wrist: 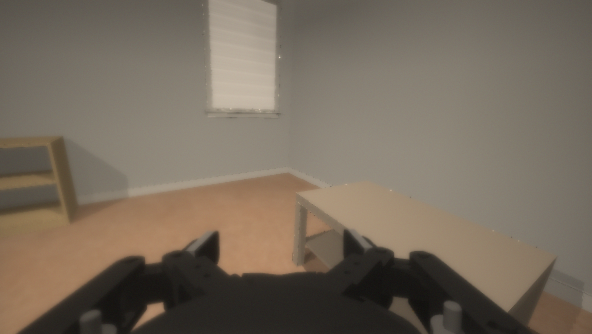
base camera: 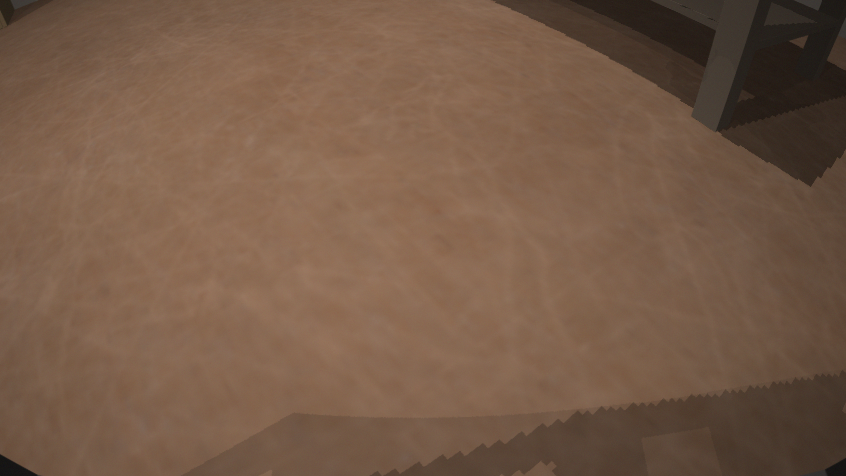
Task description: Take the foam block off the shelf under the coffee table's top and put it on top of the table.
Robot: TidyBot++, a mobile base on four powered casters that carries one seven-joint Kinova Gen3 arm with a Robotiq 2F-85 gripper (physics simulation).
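Frame: origin at the arm's base, x right, y ahead, z up, level; centimetres.
Where they show: gripper, fingertip midpoint: [wrist: 281, 244].
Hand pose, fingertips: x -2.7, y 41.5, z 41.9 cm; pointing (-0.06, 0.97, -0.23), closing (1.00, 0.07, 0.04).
After its pixels a point has its place.
The coffee table [wrist: 425, 215] @(x 57.8, y 123.4, z 5.4 cm) stands at the right in the wrist view, with a pale bare-looking top. Part of its lower shelf [wrist: 325, 246] @(x 15.4, y 139.5, z -24.7 cm) shows beneath the top, near the corner leg. In the base camera view a leg of the coffee table [base camera: 724, 71] @(x 43.1, y 68.5, z -29.9 cm) stands at the upper right. The foam block does not show in either view. My gripper [wrist: 281, 244] @(x -2.7, y 41.5, z 41.9 cm) is open, with nothing between its fingers. It is in front of the table, and its right finger overlaps the table's near edge in the wrist view.
A wooden shelf unit [wrist: 64, 180] @(x -176.4, y 178.0, z -9.0 cm) stands at the left against the wall in the wrist view. A window [wrist: 243, 55] @(x -68.9, y 293.7, z 102.6 cm) with a blind is on the back wall [wrist: 140, 90] @(x -148.1, y 234.4, z 59.3 cm). Another wall [wrist: 450, 100] @(x 96.4, y 184.3, z 60.2 cm) runs behind the coffee table. Brown floor [base camera: 354, 207] @(x -7.7, y 49.6, z -39.6 cm) lies in front of the base.
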